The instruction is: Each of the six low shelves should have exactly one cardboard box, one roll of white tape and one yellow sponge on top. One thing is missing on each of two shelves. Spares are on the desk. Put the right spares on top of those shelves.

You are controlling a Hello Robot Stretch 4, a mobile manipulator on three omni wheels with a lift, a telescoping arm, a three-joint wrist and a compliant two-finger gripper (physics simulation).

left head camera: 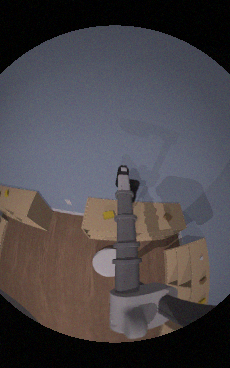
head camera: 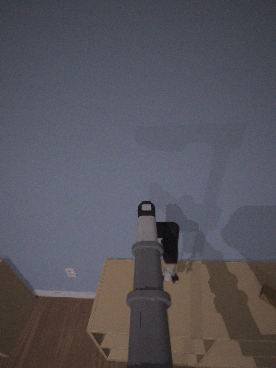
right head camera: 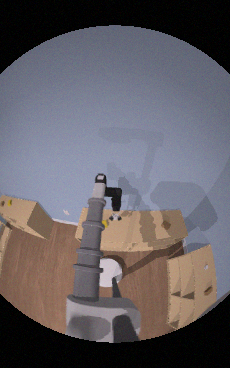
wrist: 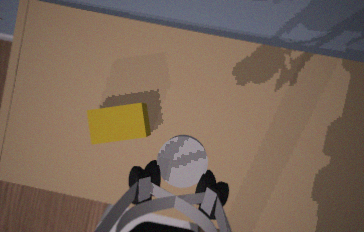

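Observation:
My gripper (wrist: 179, 179) (head camera: 170, 274) (right head camera: 115, 217) is shut on a roll of white tape (wrist: 183, 159), held flat side up above the top of the middle low shelf (wrist: 60, 75) (head camera: 116, 280) (left head camera: 95, 206). A yellow sponge (wrist: 117, 123) (left head camera: 108, 215) (right head camera: 104, 223) lies on that shelf, up and left of the tape in the wrist view. A cardboard box (head camera: 268, 295) (left head camera: 168, 216) (right head camera: 166, 224) sits toward its right end. The gap between tape and shelf top is hard to judge. In the left head camera view the arm hides the gripper.
A blue wall (head camera: 100, 150) stands behind the shelf. Another low shelf (left head camera: 22, 206) with a yellow sponge (left head camera: 6, 192) is at the left. A shelf (left head camera: 172, 262) at the right bears a white tape roll (left head camera: 201, 258), a box (left head camera: 202, 279) and a sponge (left head camera: 202, 301). A white disc (left head camera: 103, 262) is below the arm.

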